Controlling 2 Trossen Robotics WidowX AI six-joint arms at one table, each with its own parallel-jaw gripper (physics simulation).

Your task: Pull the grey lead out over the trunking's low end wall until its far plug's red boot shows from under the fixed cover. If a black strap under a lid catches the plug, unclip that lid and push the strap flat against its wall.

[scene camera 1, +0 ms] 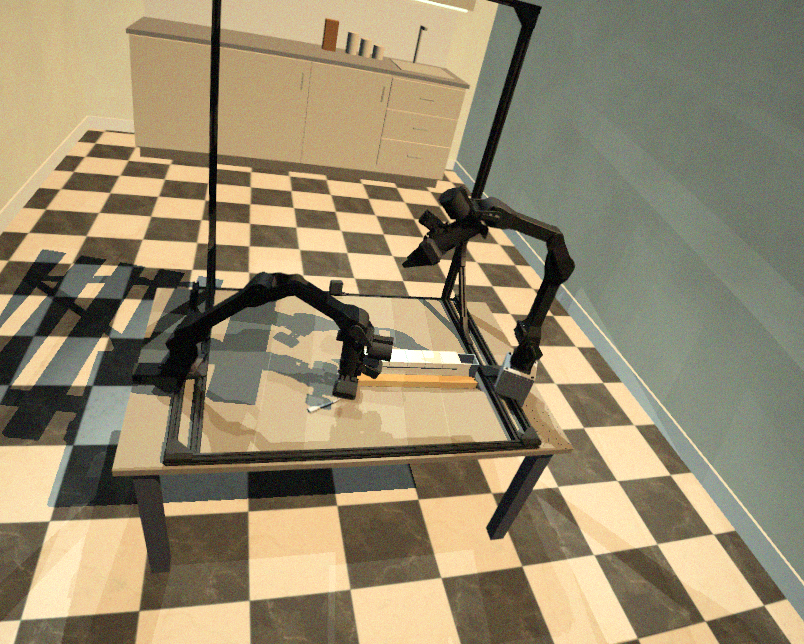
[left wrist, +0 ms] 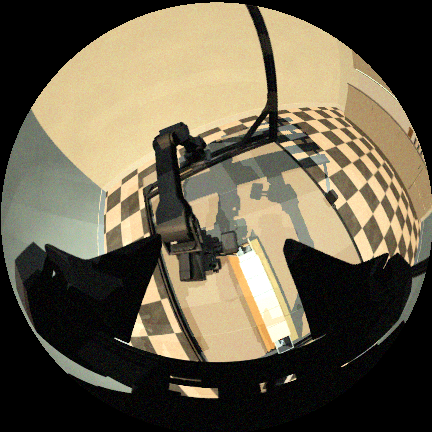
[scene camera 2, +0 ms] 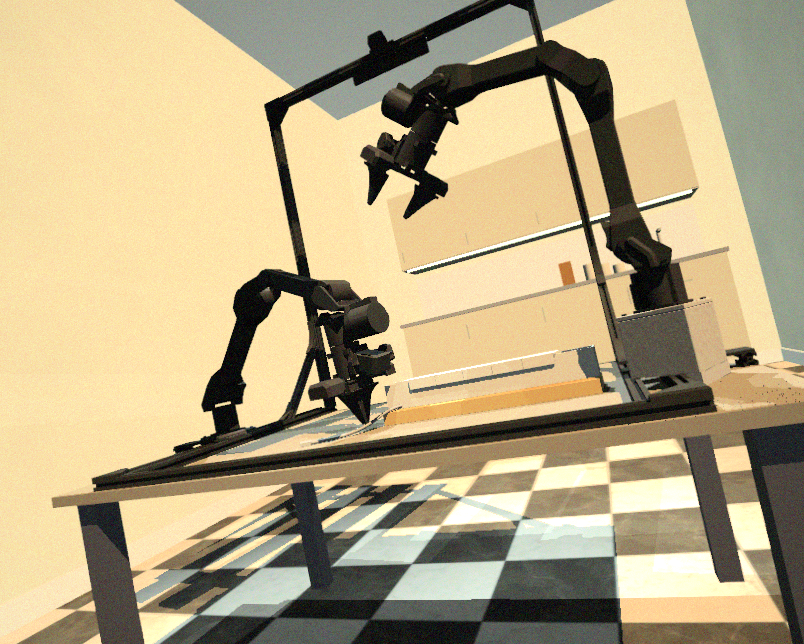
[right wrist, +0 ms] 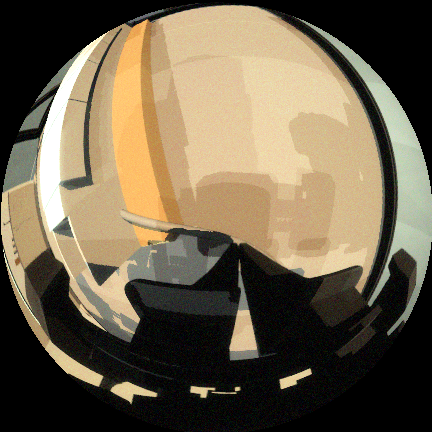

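Pixels of known places: left gripper, fingertip midpoint: (scene camera 1: 405,262) (left wrist: 224,243) (scene camera 2: 387,212); right gripper, fingertip midpoint: (scene camera 2: 365,423) (right wrist: 237,248); left arm's base, origin of the base link: (scene camera 1: 521,365) (left wrist: 274,382) (scene camera 2: 663,307); right arm's base, origin of the base link: (scene camera 1: 183,358) (left wrist: 200,156) (scene camera 2: 228,432).
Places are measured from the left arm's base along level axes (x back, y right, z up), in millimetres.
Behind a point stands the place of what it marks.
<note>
The trunking (scene camera 1: 429,357) (left wrist: 260,290) (right wrist: 51,150) has a row of white lids; in scene camera 2 the trunking (scene camera 2: 483,377) @(z -56, x -290, y -111 mm) shows from its long side. The grey lead (right wrist: 145,220) @(z -83, x -448, y -214 mm) (scene camera 1: 325,404) @(z -108, x -489, y -343 mm) lies beyond its open end, over the orange bar's end in the right wrist view. My right gripper (right wrist: 237,248) @(z -99, x -457, y -275 mm) (scene camera 2: 365,421) @(z -99, x -457, y -275 mm) is low over the table, its fingertips closed where the lead meets them; it appears shut on the lead. My left gripper (scene camera 2: 387,210) @(z 297, x -398, y -165 mm) is open and empty, high above the table. The red boot and black straps do not show.
An orange bar (scene camera 1: 419,382) @(z -94, x -274, y -132 mm) (scene camera 2: 496,401) @(z -101, x -260, y -124 mm) (left wrist: 248,300) @(z -90, x -305, y -141 mm) (right wrist: 131,115) @(z -90, x -380, y -179 mm) runs along the trunking's near side. A black frame rail (scene camera 1: 335,456) @(z -100, x -391, y -502 mm) (scene camera 2: 429,442) @(z -105, x -164, y -361 mm) edges the table. A dark upright post (scene camera 1: 213,167) @(z 331, x -1046, y -48 mm) stands at the back left.
</note>
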